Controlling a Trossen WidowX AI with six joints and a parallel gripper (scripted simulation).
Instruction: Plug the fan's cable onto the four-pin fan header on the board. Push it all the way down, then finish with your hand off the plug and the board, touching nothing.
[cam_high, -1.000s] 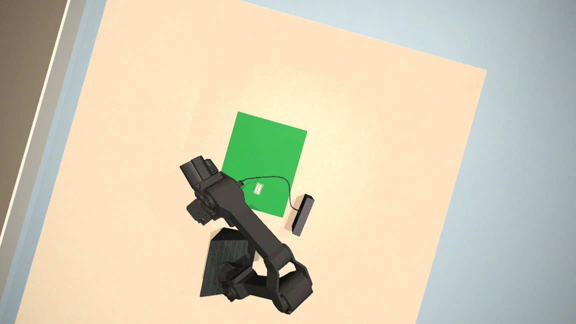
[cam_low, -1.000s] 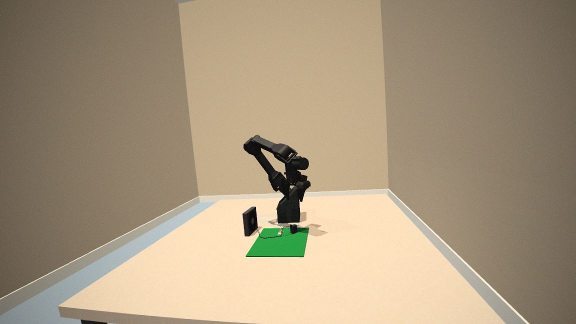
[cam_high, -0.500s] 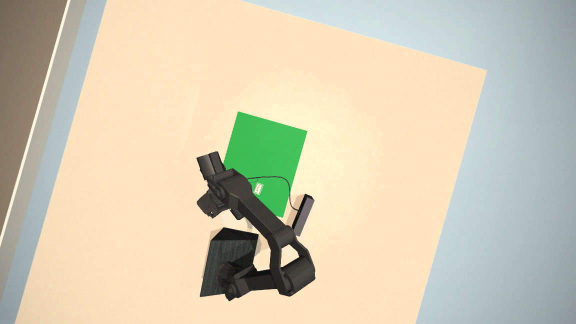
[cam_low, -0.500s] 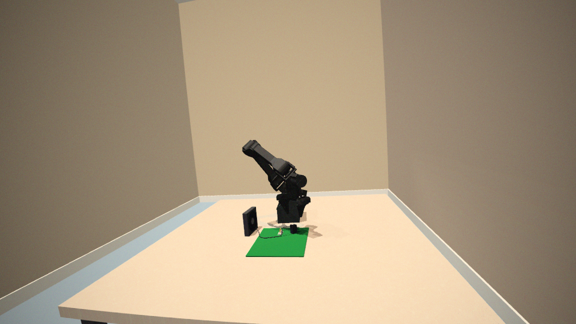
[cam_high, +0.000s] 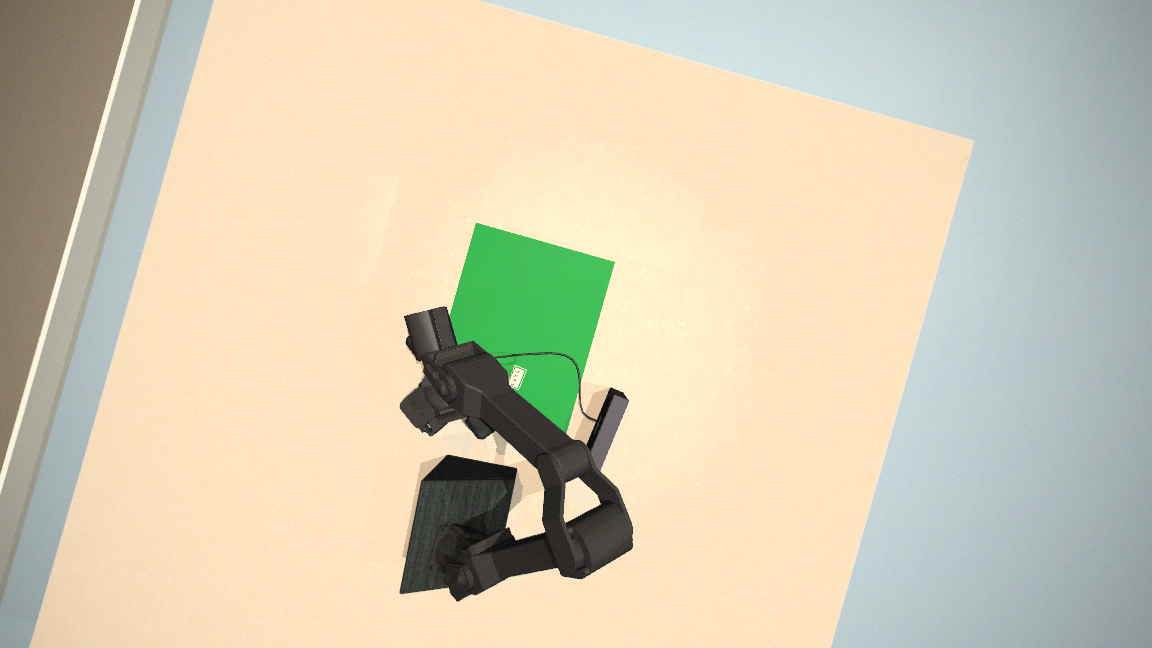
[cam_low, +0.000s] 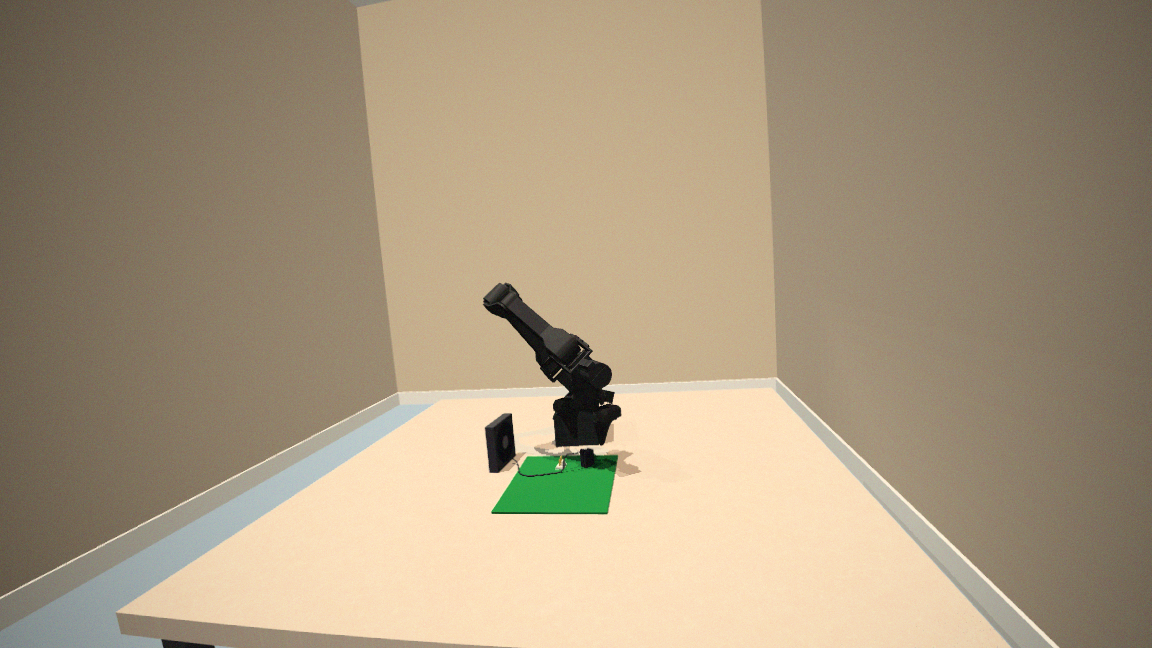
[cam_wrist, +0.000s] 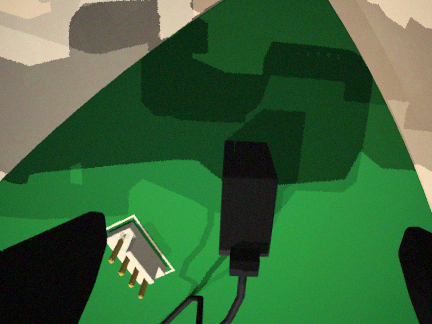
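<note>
The black fan plug is 1 cm to the right of my gripper tip and 4 cm below it. The rest, counted from my gripper tip: white four-pin fan header: 1 cm ahead, 7 cm to the right, 6 cm below; then black fan: 2 cm behind, 23 cm to the right; then green board: 9 cm ahead, 6 cm to the right, 8 cm below.
</note>
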